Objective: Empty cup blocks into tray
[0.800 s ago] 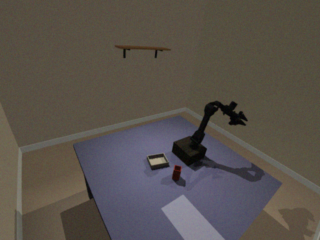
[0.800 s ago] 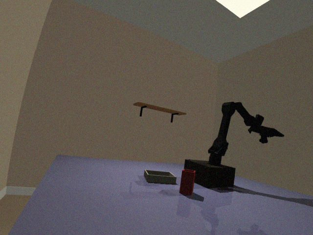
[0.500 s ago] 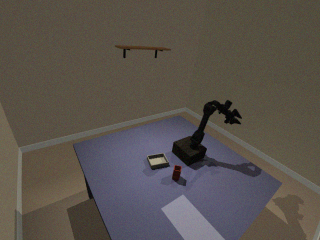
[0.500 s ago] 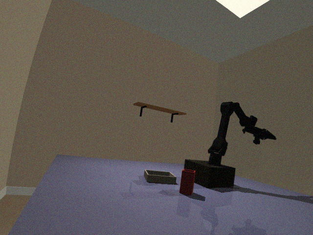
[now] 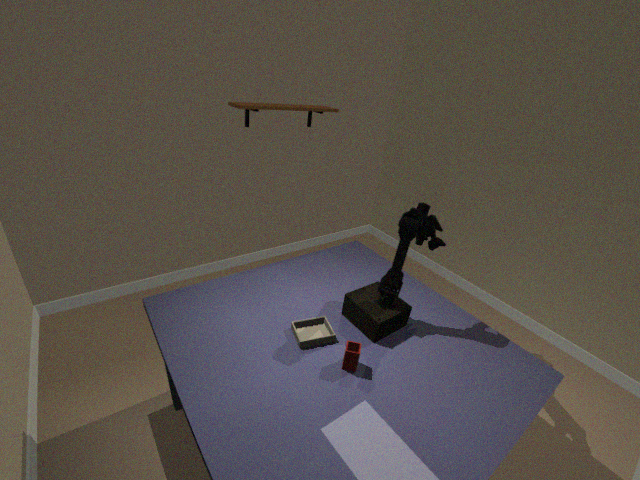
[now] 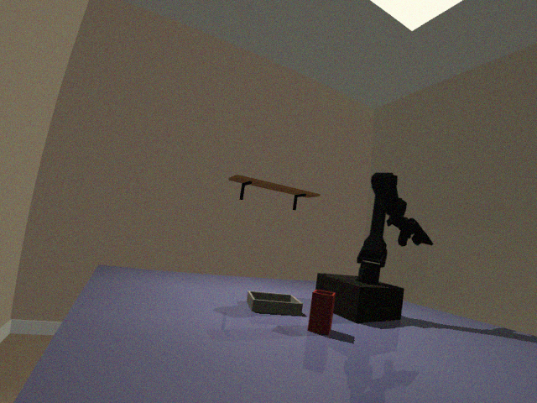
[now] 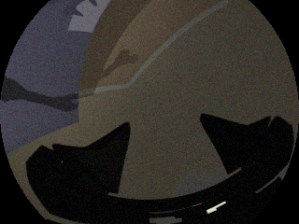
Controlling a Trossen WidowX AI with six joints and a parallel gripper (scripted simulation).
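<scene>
Right now my gripper tip is 71 cm short of the tall red cup, 27 cm above it and 26 cm to the right of it.
</scene>
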